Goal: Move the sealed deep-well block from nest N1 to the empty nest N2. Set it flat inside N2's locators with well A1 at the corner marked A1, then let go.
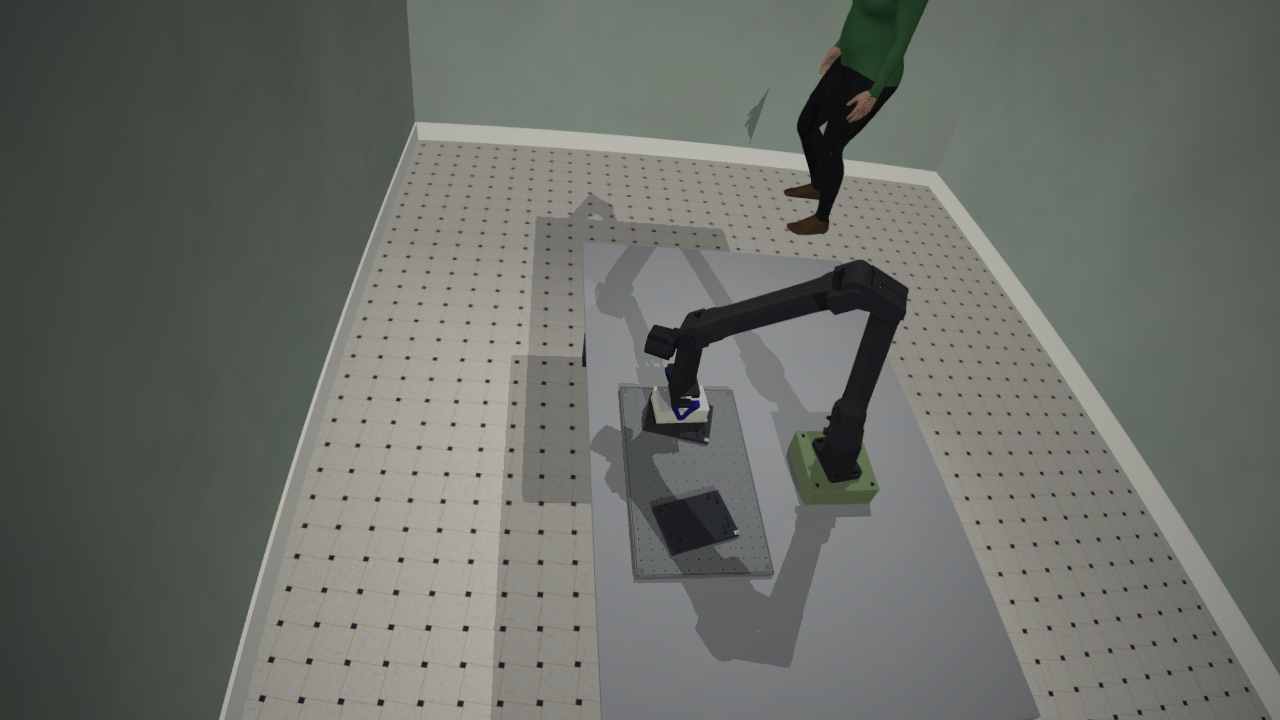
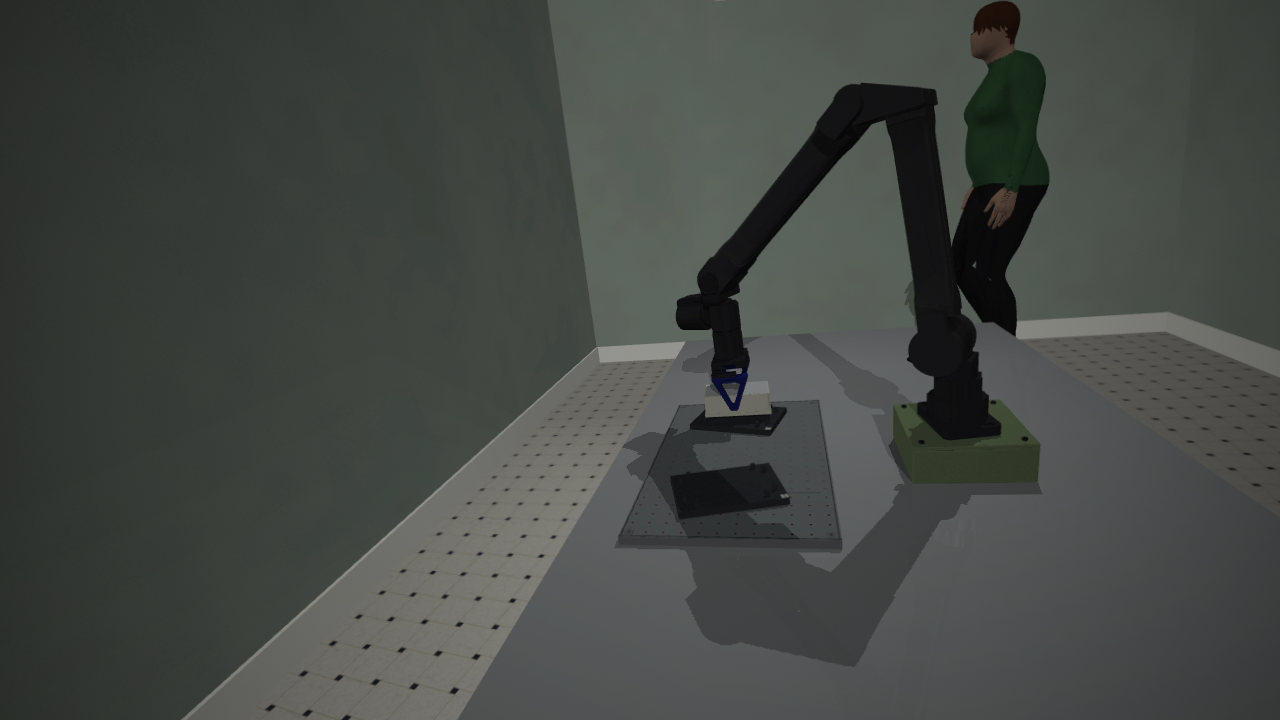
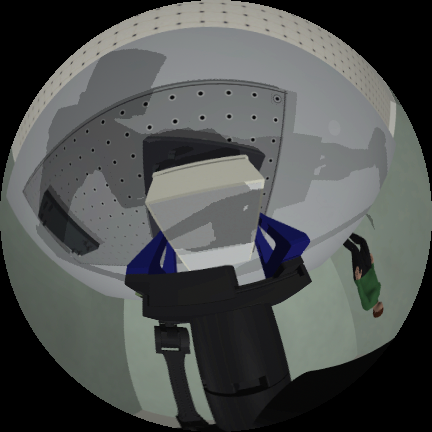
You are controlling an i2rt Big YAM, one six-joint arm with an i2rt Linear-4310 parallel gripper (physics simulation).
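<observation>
The white sealed block is held roughly level at the far nest. Its underside is very low over that nest or touching it; I cannot tell which. My gripper points down, its blue fingers shut on two opposite sides of the block. The near nest is a dark, empty plate with small locators and a pale mark at one corner. Nest labels and well A1 are not readable.
Both nests stand on a perforated grey baseplate on the grey table. The arm's green pedestal stands right of it. A person stands beyond the table. Shadows cross the baseplate.
</observation>
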